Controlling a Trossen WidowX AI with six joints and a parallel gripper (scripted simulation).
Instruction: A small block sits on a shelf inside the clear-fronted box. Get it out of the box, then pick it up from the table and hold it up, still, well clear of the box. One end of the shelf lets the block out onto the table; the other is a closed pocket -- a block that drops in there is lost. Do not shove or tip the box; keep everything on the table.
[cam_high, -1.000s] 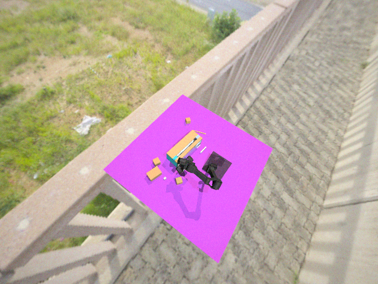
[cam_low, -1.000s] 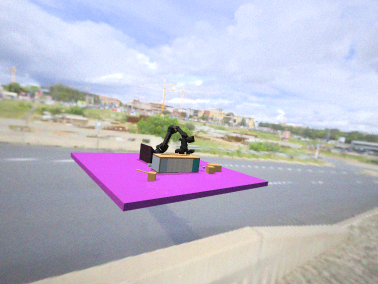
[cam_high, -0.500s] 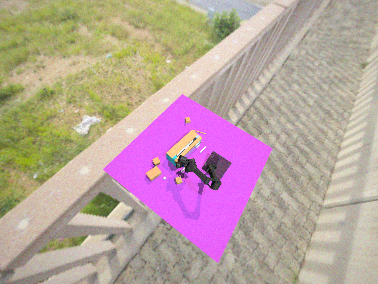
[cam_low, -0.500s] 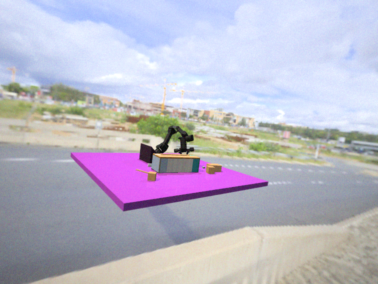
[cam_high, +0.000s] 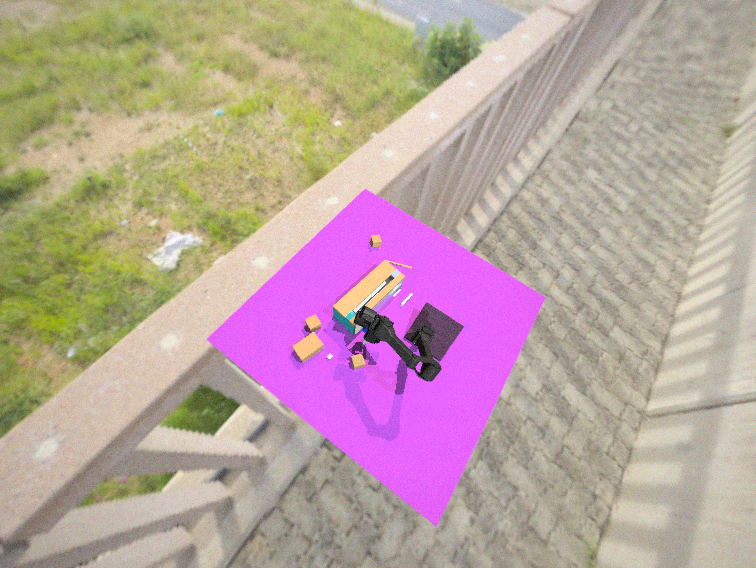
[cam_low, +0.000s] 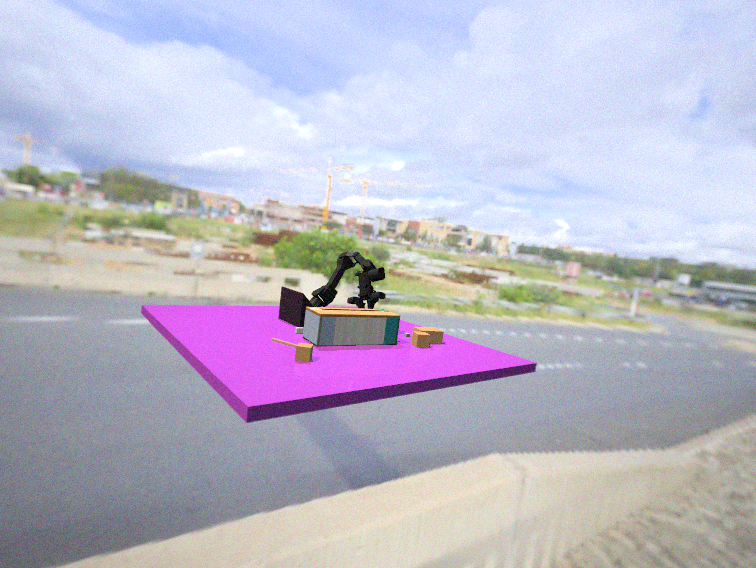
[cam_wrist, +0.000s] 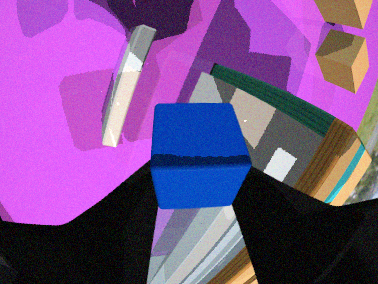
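Now: the blue block 10 mm to the left of my gripper tip and 10 mm above it. The rest, counted from my gripper tip: thin orange stick: 30 mm ahead, 460 mm to the right, 80 mm below.
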